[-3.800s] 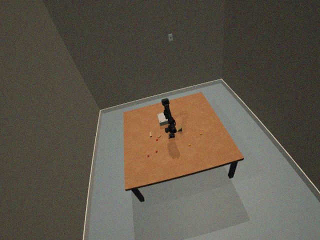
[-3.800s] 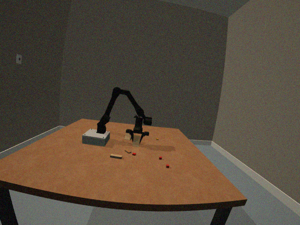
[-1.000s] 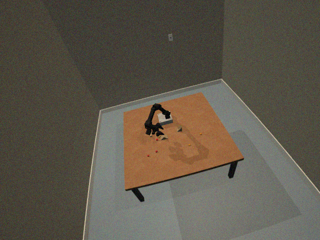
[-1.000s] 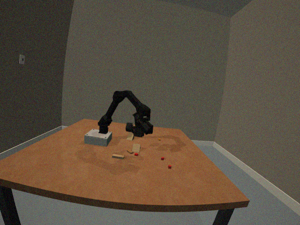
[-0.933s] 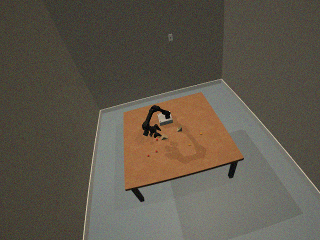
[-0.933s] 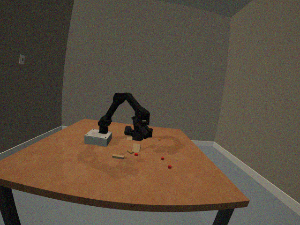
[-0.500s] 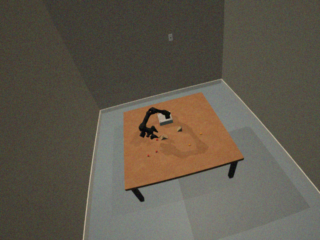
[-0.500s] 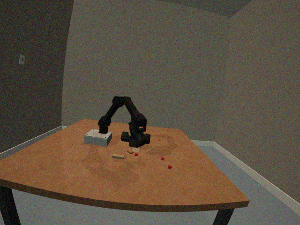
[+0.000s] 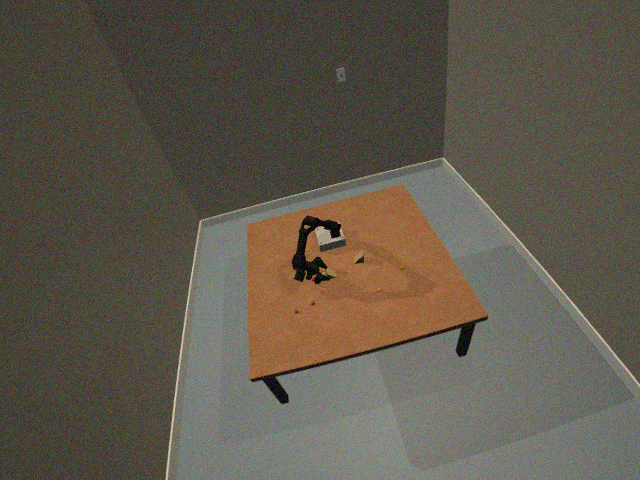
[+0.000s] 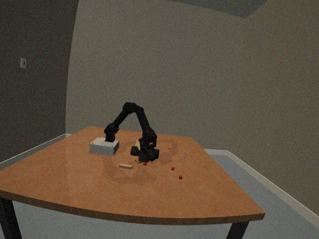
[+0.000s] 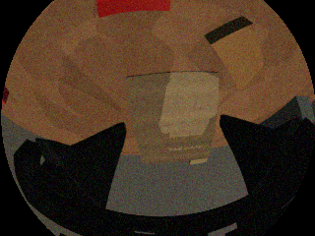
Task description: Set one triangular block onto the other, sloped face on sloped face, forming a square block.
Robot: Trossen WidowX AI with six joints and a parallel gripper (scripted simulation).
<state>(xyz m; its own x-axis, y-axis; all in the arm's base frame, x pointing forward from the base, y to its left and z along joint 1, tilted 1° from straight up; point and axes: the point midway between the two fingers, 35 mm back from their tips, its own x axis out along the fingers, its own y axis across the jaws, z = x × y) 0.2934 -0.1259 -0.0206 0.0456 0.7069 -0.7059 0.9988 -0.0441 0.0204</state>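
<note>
My gripper tip is now 1 cm below the triangular block. Also, from my gripper tip: flat tan bar 11 cm behind, 17 cm to the right, 1 cm below; then dark stick 4 cm behind, 6 cm to the right, 1 cm below; then red cube 1 cm ahead, 10 cm to the right, 1 cm below.
</note>
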